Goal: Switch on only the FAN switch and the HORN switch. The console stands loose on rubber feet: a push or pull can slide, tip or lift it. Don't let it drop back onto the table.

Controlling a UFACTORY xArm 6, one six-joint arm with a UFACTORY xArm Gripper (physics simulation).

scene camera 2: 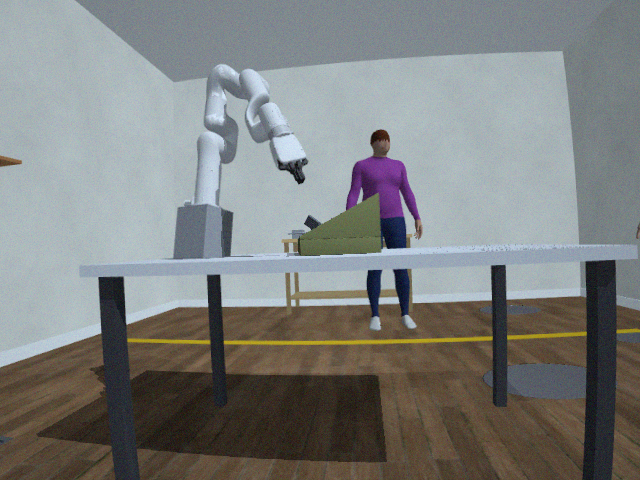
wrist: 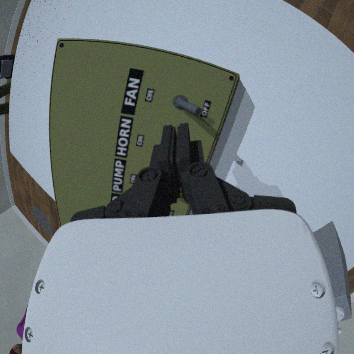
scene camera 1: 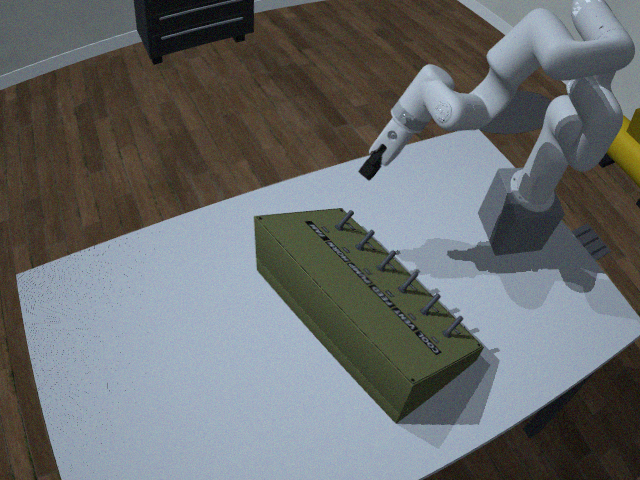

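The olive wedge-shaped console sits flat on the white table. The FAN lever leans toward its OFF label in the wrist view. The HORN lever is second in the row and leans the same way as FAN; the fingers hide it in the wrist view. The other four levers, PUMP to COOL, lean alike. My gripper is shut and empty. It hangs above the FAN end of the console, apart from the levers.
The arm's grey base block stands on the table on the lever side of the console. A person in a purple top stands behind the table. A dark drawer cabinet and a yellow object are off the table.
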